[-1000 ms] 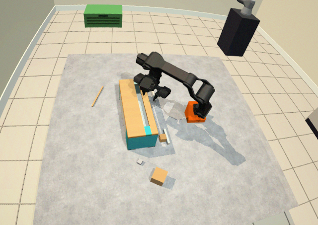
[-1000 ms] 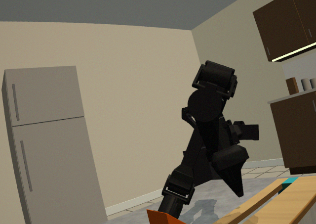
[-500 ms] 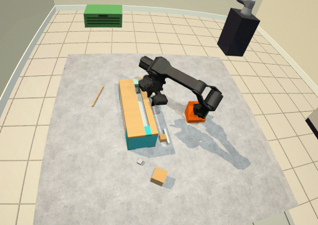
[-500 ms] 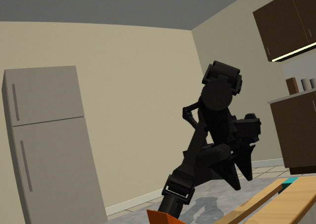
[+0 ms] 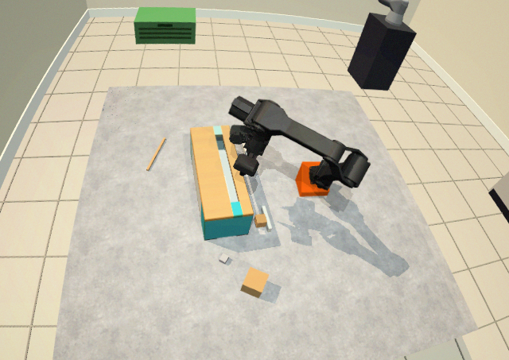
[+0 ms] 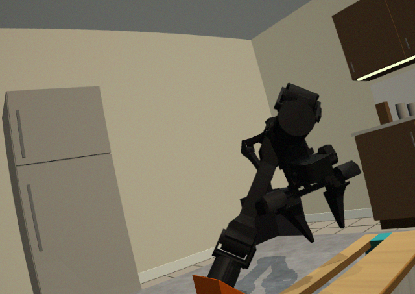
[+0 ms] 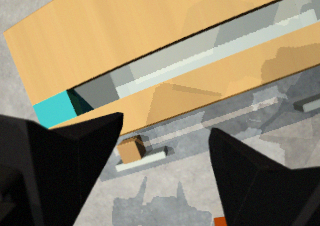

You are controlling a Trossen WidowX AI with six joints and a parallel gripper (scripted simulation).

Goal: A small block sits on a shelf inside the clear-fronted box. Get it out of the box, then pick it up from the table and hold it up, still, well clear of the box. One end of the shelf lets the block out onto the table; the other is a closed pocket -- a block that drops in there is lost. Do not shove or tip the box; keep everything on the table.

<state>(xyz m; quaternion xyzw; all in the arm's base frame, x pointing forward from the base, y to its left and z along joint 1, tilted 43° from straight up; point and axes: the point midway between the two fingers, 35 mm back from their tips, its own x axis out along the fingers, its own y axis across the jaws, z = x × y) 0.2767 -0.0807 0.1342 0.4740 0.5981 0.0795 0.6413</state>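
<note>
The small block lies 6 cm behind my gripper tip, 10 cm to the left of it and 15 cm below it. The rest, counted from my gripper tip: thin wooden stick 28 cm ahead, 24 cm to the right, 17 cm below; tiny grey cube 8 cm ahead, 21 cm to the left, 16 cm below; long box 3 cm ahead, 6 cm to the right, 11 cm below.
</note>
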